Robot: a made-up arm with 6 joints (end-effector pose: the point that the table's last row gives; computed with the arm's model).
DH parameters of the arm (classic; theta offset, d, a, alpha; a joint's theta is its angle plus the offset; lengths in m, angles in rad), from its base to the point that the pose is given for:
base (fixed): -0.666 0 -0.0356 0
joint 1: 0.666 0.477 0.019 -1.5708
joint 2: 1.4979 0 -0.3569 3.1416
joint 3: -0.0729 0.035 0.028 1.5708
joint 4: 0 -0.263 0.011 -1.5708
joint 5: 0 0.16 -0.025 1.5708
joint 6: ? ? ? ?
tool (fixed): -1.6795 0.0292 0 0
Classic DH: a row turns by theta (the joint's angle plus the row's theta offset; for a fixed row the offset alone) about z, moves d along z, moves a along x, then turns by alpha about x.
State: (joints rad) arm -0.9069 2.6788 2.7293 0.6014 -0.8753 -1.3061
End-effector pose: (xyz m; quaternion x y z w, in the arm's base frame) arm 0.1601 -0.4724 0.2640 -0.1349 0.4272 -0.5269 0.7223
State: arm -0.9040 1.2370 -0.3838 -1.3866 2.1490 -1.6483
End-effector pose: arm 0.0300 -0.1038 0.4126 -0.2318 -0.2574 -0.8579 0.3794
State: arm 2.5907 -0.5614 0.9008 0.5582 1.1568 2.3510
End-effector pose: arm 0.2589 0.0636 1.0352 -0.3512 -0.1341 -0.5801 0.7226
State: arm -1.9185 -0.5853 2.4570 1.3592 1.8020 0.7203
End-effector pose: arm 0.0612 0.4763 0.6835 -0.2006 0.1097 -0.2859 0.9306
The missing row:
joint 6: -0.2202 -0.009 -0.0017 1.4694
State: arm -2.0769 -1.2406 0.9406 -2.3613 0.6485 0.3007
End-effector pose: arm 0.1927 0.3179 0.8490 -0.3961 -0.7627 -0.3737 0.3489
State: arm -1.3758 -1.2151 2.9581 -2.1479 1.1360 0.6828
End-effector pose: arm -0.1023 0.5921 0.4310 -0.1864 -0.9221 0.3390 0.0040
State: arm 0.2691 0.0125 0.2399 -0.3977 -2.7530 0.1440
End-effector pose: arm 0.2841 -0.0376 0.7810 -0.2491 0.5012 0.8060 0.1925
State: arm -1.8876 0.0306 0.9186 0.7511 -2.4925 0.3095
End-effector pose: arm -0.2201 -0.0704 1.0683 0.2664 0.7755 -0.2776 0.5005
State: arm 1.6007 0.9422 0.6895 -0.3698 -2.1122 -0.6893
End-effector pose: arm 0.1092 0.5806 0.5171 -0.5940 0.5238 0.6103 0.0194
